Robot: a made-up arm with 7 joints.
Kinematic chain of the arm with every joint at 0, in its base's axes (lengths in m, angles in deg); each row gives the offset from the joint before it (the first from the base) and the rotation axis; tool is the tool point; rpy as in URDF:
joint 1: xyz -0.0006 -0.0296 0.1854 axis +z
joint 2: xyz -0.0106 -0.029 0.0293 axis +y
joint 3: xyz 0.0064 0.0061 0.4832 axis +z
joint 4: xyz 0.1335 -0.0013 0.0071 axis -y
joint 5: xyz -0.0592 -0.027 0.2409 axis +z
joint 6: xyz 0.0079 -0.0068 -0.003 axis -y
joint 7: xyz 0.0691 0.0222 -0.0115 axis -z
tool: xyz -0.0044 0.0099 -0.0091 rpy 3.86 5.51 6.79
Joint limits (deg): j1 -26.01..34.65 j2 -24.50..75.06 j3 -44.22..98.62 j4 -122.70..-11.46 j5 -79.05..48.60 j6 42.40..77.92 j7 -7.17..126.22
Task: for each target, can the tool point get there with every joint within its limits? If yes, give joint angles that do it. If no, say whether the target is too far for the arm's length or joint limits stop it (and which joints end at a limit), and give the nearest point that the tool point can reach.
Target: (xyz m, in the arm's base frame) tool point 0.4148 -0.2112 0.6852
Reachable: yes | joints 1.17 3.98 -25.10 -88.36 11.83 54.59 32.68
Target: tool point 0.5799 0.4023 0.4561
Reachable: yes | joints 17.88 56.01 53.69 -39.23 6.18 57.98 25.08
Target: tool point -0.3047 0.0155 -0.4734
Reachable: no: joint limits stop it (at a limit: joint 1, joint 2, joint 4) | nearest point 0.2614 0.2947 -0.0597 | short by 0.755 m
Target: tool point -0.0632 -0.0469 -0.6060
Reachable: no: joint limits stop it (at a limit: joint 1, joint 2, joint 4, joint 6) | nearest point 0.3582 -0.2418 -0.0956 | short by 0.690 m
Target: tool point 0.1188 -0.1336 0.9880
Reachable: yes | joints -10.51 -13.93 -2.25 -38.72 -29.29 58.52 97.19
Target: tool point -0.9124 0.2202 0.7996
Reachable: no: too far | nearest point -0.4961 0.1061 0.7486 | short by 0.435 m
